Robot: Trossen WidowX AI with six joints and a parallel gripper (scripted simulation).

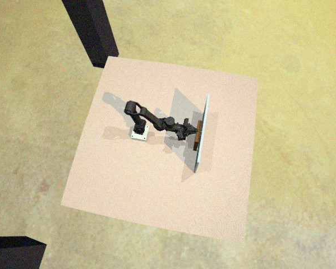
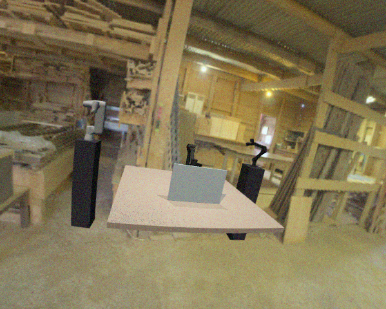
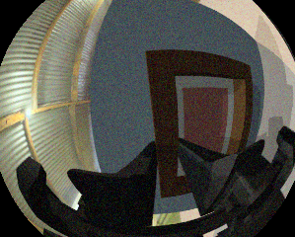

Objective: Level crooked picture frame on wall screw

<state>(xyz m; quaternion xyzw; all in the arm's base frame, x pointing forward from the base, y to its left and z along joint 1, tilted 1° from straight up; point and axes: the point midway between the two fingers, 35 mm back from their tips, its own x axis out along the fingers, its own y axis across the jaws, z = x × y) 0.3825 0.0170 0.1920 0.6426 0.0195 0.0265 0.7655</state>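
Now: gripper tip 10 mm short of the picture frame, 10 mm to the left of it and 50 mm above it. From my gripper tip the other things lie so: wall panel 20 mm ahead, 10 mm to the left, 70 mm below.
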